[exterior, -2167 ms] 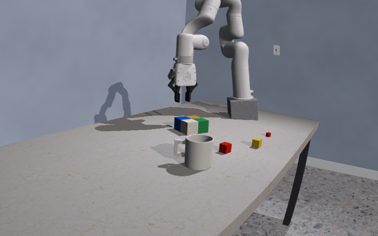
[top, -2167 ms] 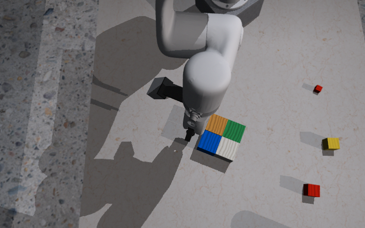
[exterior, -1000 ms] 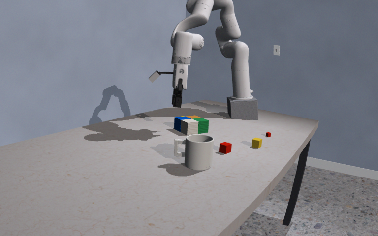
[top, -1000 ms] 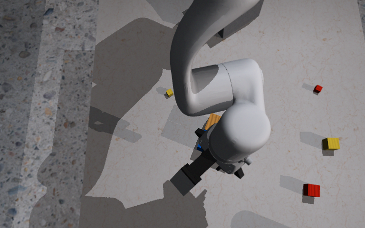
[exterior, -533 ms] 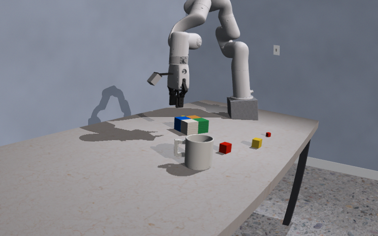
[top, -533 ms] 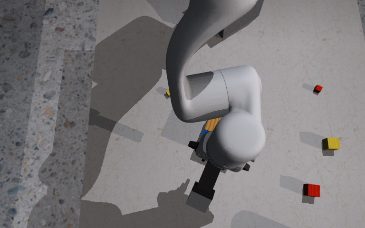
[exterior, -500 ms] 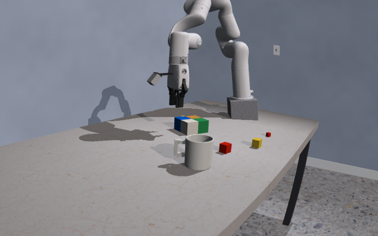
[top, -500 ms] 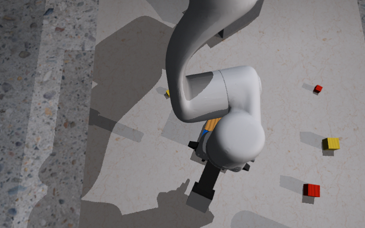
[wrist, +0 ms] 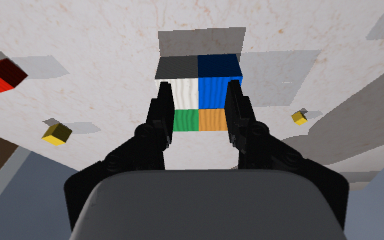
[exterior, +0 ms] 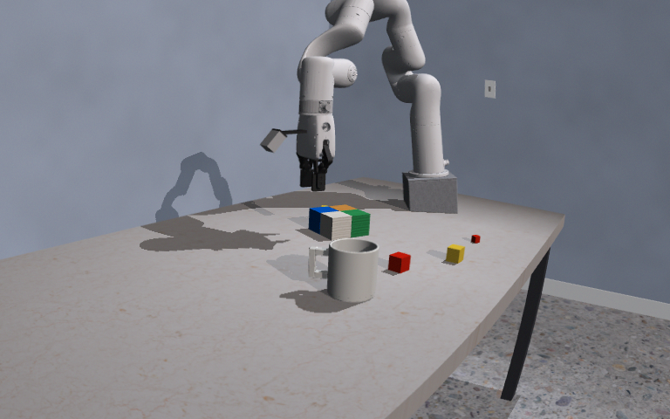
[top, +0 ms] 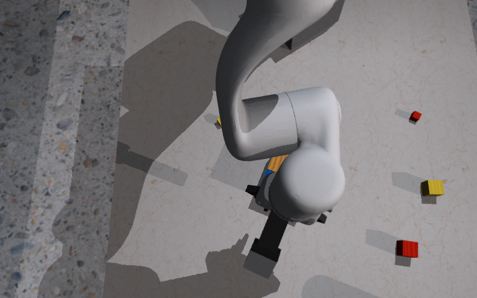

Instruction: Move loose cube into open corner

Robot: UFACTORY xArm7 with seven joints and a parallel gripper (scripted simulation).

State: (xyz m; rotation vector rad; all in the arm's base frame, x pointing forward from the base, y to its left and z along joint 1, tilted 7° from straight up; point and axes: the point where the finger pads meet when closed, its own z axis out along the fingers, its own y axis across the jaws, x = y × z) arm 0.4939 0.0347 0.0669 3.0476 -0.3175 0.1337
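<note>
My hand is 4 cm past the white cube, 4 cm to the right of it and 10 cm above it. Round my hand: small yellow cube (19 cm behind, 15 cm to the right, 12 cm below); red cube (2 cm ahead, 28 cm to the left, 11 cm below).
</note>
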